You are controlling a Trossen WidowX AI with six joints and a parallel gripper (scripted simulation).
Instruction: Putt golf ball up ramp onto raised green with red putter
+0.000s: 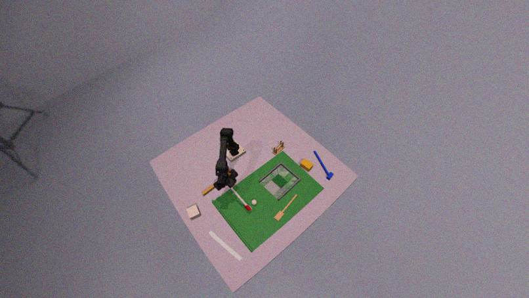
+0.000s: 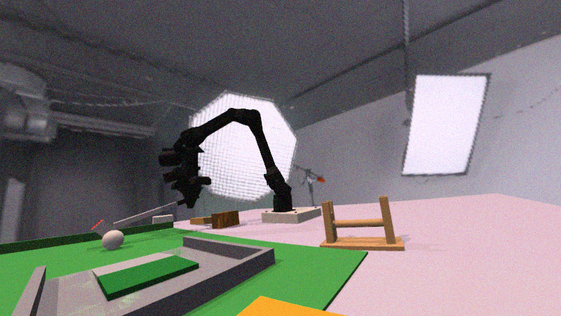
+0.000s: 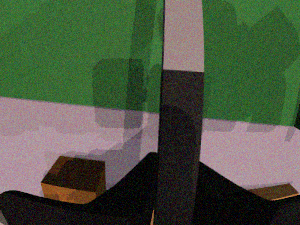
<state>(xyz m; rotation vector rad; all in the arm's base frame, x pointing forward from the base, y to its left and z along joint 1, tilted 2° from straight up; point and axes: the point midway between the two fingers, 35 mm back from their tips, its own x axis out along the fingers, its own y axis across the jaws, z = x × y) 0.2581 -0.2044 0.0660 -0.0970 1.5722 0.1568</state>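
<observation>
Right now my gripper tip is 11 cm short of the red putter and 2 cm to the right of it. Also, from my gripper tip: white block 3 cm ahead, 32 cm to the right, 5 cm below; then white golf ball 21 cm ahead, 10 cm to the left, 5 cm below; then green turf 22 cm ahead, 22 cm to the left, 8 cm below.
</observation>
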